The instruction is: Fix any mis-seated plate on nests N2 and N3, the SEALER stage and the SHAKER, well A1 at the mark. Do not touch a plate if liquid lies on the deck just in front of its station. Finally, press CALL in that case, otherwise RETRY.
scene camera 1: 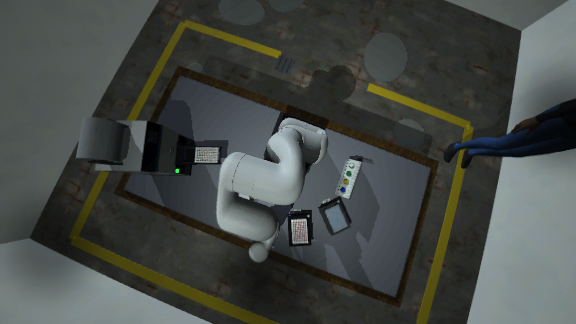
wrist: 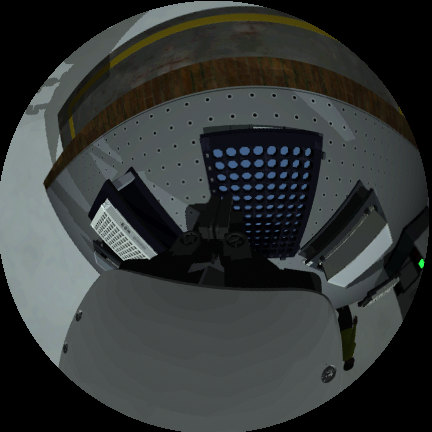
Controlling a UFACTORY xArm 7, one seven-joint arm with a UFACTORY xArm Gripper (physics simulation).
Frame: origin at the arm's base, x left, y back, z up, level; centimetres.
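Seen in the pictures: gripper, fingertip midpoint: (wrist: 223, 210).
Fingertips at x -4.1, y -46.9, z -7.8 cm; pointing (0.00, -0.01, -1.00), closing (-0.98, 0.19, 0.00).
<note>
Offsets run from my fingertips to a thing's top centre.
My gripper (wrist: 223, 210) is shut and empty, low beside the left edge of a dark plate with blue wells {dx -3.2, dy +0.9, dz +0.4 cm} (wrist: 267, 187); in the scene view the arm hides it. This plate lies on a dark station; I cannot tell whether it is fully seated. A white plate {dx +17.3, dy +2.9, dz -0.2 cm} (wrist: 122, 230) shows at a dark nest at the left. In the scene view, a red-welled plate (scene camera 1: 300, 231) and a pale blue plate {dx +36.0, dy +13.2, dz -0.8 cm} (scene camera 1: 335, 218) lie in dark nests, and a white plate {dx -40.4, dy +33.1, dz +4.1 cm} (scene camera 1: 207, 154) is on the stage of the sealer {dx -66.2, dy +28.4, dz +38.2 cm} (scene camera 1: 160, 147). Station labels and liquid cannot be made out.
A white panel {dx +40.7, dy +36.3, dz +1.0 cm} (scene camera 1: 343, 183) with white, green, yellow and blue buttons stands right of the arm (scene camera 1: 265, 177). A grey and white block {dx -19.7, dy +12.7, dz +0.5 cm} (wrist: 357, 247) stands right of the dark plate. The table has a brown wooden edge (scene camera 1: 417, 227). A person's legs (scene camera 1: 492, 145) show at the right.
</note>
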